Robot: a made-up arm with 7 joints. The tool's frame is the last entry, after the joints.
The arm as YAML. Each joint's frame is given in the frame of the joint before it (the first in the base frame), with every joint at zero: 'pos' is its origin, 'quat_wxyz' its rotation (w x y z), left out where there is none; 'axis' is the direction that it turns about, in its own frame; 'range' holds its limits. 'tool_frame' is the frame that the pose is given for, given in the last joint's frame.
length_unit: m
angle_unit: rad
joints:
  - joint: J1
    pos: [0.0, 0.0, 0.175]
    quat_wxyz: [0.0, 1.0, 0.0, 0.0]
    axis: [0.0, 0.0, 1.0]
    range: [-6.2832, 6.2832]
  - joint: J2
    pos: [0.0, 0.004, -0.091]
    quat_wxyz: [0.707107, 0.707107, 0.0, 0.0]
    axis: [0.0, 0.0, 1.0]
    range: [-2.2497, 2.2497]
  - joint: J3
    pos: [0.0, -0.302, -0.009]
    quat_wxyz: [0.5, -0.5, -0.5, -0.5]
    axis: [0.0, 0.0, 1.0]
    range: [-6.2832, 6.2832]
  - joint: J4
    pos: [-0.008, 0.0, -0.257]
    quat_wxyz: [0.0, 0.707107, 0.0, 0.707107]
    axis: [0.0, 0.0, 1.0]
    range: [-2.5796, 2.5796]
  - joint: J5
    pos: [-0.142, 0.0, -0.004]
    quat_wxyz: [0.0, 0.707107, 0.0, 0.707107]
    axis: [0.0, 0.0, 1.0]
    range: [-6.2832, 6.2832]
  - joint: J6
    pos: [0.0, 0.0, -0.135]
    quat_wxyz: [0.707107, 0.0, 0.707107, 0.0]
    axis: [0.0, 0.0, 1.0]
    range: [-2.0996, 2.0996]
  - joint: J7
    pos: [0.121, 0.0, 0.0]
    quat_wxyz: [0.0, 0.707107, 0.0, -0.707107]
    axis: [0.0, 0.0, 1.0]
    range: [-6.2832, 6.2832]
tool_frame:
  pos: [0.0, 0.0, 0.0]
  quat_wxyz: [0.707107, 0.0, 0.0, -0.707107]
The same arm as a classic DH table. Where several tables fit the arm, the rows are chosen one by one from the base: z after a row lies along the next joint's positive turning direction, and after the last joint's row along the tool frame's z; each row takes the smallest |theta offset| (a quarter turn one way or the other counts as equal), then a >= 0, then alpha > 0; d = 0 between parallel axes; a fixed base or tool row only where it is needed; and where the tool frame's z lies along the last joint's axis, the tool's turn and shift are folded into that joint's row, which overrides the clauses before.
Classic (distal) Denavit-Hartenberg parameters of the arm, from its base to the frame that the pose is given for. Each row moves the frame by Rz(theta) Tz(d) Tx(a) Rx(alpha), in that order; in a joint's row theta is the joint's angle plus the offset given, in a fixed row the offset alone. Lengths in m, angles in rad.
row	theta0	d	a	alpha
base (fixed)	0.0000	0.0000	0.0000	3.1416
J1	0.0000	-0.2660	0.0000	1.5708
J2	0.0000	-0.0130	0.0000	-1.5708
J3	0.0000	-0.5590	0.0000	1.5708
J4	0.0000	-0.0120	0.0000	-1.5708
J5	0.0000	-0.2770	0.0000	1.5708
J6	0.0000	0.0000	0.0000	-1.5708
J7	0.0000	-0.1210	0.0000	0.0000
Joint limits (rad, base to tool): -6.2832..6.2832 -2.2497..2.2497 -6.2832..6.2832 -2.5796..2.5796 -6.2832..6.2832 -2.0996..2.0996 -6.2832..6.2832

